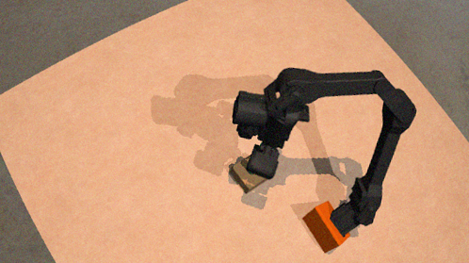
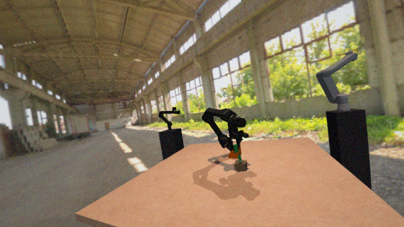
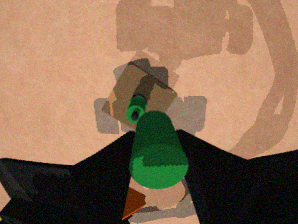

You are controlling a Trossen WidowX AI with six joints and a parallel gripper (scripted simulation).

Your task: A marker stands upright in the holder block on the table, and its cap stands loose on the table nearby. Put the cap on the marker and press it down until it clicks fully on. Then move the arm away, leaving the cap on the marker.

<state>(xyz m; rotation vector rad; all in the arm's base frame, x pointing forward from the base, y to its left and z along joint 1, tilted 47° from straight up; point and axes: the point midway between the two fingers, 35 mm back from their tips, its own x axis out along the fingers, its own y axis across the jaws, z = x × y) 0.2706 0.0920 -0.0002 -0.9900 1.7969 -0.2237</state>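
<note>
Now: gripper tip 10 mm past the holder block, 20 mm to the right of it and 100 mm above it. Also, from my gripper tip: green cap 10 mm above.
</note>
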